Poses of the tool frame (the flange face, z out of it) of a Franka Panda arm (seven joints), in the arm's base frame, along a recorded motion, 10 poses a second.
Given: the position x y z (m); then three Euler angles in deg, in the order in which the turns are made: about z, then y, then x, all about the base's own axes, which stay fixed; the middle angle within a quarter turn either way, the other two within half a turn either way.
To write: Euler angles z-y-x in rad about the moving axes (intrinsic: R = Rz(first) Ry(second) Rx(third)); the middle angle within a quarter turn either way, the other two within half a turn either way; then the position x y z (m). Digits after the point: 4 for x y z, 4 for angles.
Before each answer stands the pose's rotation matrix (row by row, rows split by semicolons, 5 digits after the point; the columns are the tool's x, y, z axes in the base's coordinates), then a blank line. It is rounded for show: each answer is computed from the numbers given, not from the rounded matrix.
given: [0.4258 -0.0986 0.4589 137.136 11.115 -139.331]
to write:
-0.71922 -0.66750 0.19278; -0.42388 0.64141 0.63946; -0.55049 0.37820 -0.74426

[-2.6090 0.5830 2.6714 0.4258 -0.0986 0.4589]
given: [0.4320 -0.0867 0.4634 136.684 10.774 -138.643]
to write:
-0.71476 -0.67393 0.18694; -0.42506 0.63086 0.64910; -0.55538 0.38449 -0.73738

[-2.6051 0.5888 2.6609 0.4320 -0.0867 0.4634]
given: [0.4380 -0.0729 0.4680 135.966 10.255 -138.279]
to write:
-0.70744 -0.68398 0.17803; -0.43363 0.61896 0.65487; -0.55811 0.38609 -0.73447

[-2.5917 0.5921 2.6576 0.4380 -0.0729 0.4680]
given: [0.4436 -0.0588 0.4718 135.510 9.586 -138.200]
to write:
-0.70341 -0.69100 0.16653; -0.44324 0.60959 0.65723; -0.55566 0.38849 -0.73507

[-2.5793 0.5892 2.6554 0.4436 -0.0588 0.4718]
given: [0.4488 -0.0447 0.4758 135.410 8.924 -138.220]
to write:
-0.70353 -0.69353 0.15512; -0.44990 0.60361 0.65821; -0.55012 0.39328 -0.73668

[-2.5726 0.5825 2.6512 0.4488 -0.0447 0.4758]
